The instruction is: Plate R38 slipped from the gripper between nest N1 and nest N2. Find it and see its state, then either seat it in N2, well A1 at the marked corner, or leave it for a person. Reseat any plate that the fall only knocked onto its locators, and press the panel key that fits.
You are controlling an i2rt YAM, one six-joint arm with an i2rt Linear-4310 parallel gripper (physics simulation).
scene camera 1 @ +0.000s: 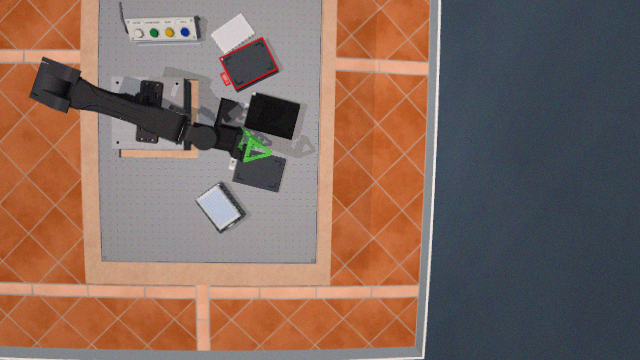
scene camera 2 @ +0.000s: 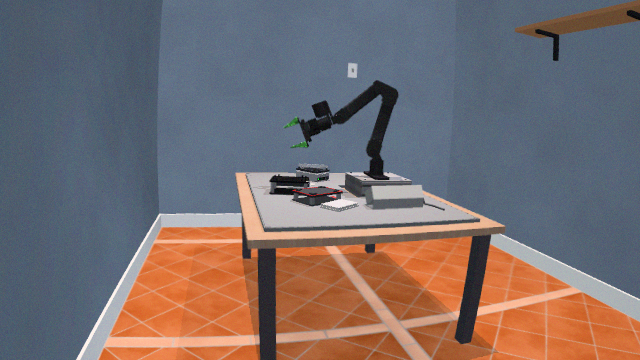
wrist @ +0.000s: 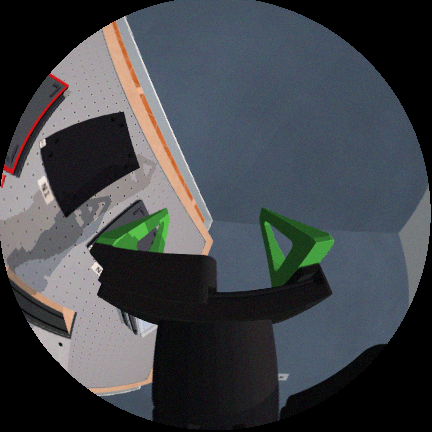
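Seen in the pictures: gripper, fingertip midpoint: (scene camera 1: 266, 148) (scene camera 2: 287, 137) (wrist: 213, 212); arm's base, origin of the base link: (scene camera 2: 375, 176).
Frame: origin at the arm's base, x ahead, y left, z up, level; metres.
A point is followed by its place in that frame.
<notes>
My gripper (scene camera 1: 256, 147) @(x 0.405, y -0.077, z 0.158 m) (scene camera 2: 288, 137) @(x 0.405, y -0.077, z 0.158 m) (wrist: 213, 212) @(x 0.405, y -0.077, z 0.158 m) is open and empty, high above the table near nest N2. Nest N2 (scene camera 1: 260, 175) @(x 0.375, y -0.168, z -0.051 m) (wrist: 121, 221) @(x 0.386, y -0.103, z -0.051 m) is a dark grey block, partly hidden by the gripper; its visible top is bare. Nest N1 (scene camera 1: 272, 116) @(x 0.397, y 0.035, z -0.010 m) (scene camera 2: 289, 179) @(x 0.399, y 0.060, z -0.010 m) (wrist: 90, 160) @(x 0.388, y 0.029, z -0.010 m) has a flat black top. A thin white plate-like piece (scene camera 1: 232, 33) @(x 0.225, y 0.305, z -0.054 m) (scene camera 2: 339, 205) @(x 0.235, y 0.342, z -0.054 m) lies flat on the mat, beside the red-edged nest (scene camera 1: 249, 64) @(x 0.299, y 0.201, z -0.029 m) (scene camera 2: 317, 192) @(x 0.302, y 0.236, z -0.029 m) (wrist: 33, 120); no label on it is readable. The key panel (scene camera 1: 162, 37) @(x 0.008, y 0.250, z -0.014 m) (scene camera 2: 395, 197) @(x 0.017, y 0.327, z -0.027 m) has white, green, yellow and blue keys.
A pale blue plate (scene camera 1: 220, 207) @(x 0.262, y -0.284, z 0.012 m) sits on a device (scene camera 2: 312, 175) @(x 0.262, y -0.229, z -0.038 m) beyond N2, partly hidden in the wrist view. The arm's base plate (scene camera 1: 122, 135) @(x -0.084, y -0.086, z -0.001 m) stands at the mat's side. A cable (scene camera 1: 122, 19) @(x -0.157, y 0.310, z -0.062 m) lies by the panel. The wooden table edge (scene camera 1: 207, 274) @(x 0.218, y -0.553, z -0.081 m) borders the mat.
</notes>
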